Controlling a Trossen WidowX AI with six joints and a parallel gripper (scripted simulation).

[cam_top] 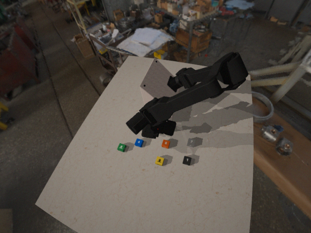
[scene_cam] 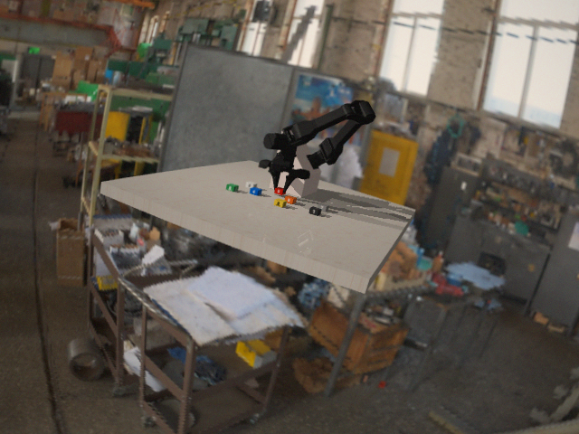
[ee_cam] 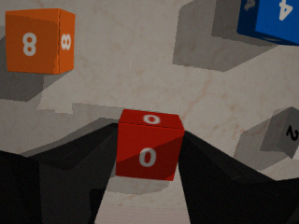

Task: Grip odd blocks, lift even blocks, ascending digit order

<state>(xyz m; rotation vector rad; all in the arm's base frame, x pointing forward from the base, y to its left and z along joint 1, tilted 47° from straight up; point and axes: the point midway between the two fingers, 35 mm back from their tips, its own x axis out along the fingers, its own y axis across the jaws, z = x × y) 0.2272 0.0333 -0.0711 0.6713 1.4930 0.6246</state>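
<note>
Now: the black block 18 cm to the left of my gripper tip, 10 cm ahead of it and 1 cm below it. Round my gripper tip: orange block: 6 cm to the left, 5 cm ahead, 1 cm below; red block: 1 cm behind; blue block: 8 cm ahead, 6 cm to the right, 1 cm below.
</note>
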